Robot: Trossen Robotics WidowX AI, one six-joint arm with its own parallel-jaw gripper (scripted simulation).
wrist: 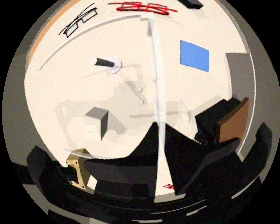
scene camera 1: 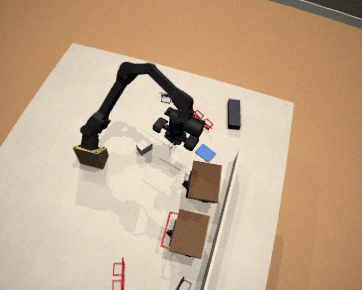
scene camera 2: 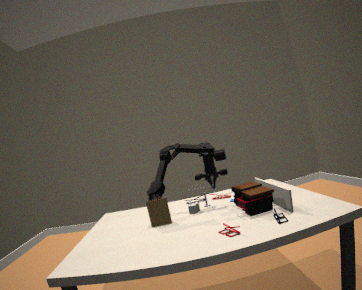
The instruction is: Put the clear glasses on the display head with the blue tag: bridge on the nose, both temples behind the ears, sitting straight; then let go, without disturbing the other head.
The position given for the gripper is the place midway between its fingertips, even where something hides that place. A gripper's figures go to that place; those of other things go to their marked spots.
Labels:
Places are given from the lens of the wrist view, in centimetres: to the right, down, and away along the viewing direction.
gripper (wrist: pixel 157 125): 2, 1, 10
display head (wrist: pixel 226 119): 14, 1, 10

